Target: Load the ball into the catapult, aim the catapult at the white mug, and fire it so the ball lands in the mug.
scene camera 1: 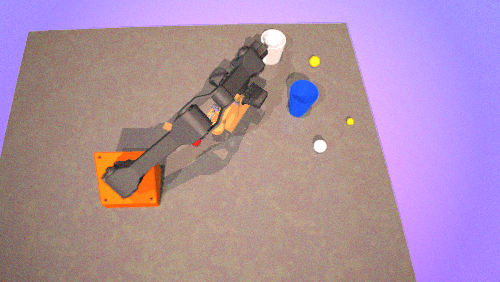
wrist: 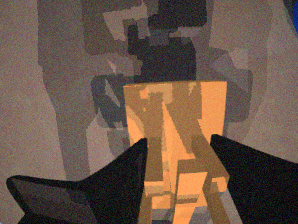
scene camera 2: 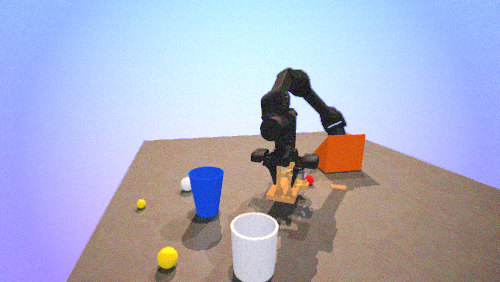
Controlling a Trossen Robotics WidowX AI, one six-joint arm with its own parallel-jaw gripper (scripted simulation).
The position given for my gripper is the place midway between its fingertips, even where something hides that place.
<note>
In view: my gripper (scene camera 2: 283, 185), a wooden catapult (scene camera 2: 282, 191) and a blue cup (scene camera 2: 206, 182).
The wooden catapult also shows in scene camera 1 (scene camera 1: 233, 114) and in the wrist view (wrist: 178, 118). The blue cup is seen too in scene camera 1 (scene camera 1: 303, 93). My gripper also shows in scene camera 1 (scene camera 1: 236, 100) and in the wrist view (wrist: 179, 142).
</note>
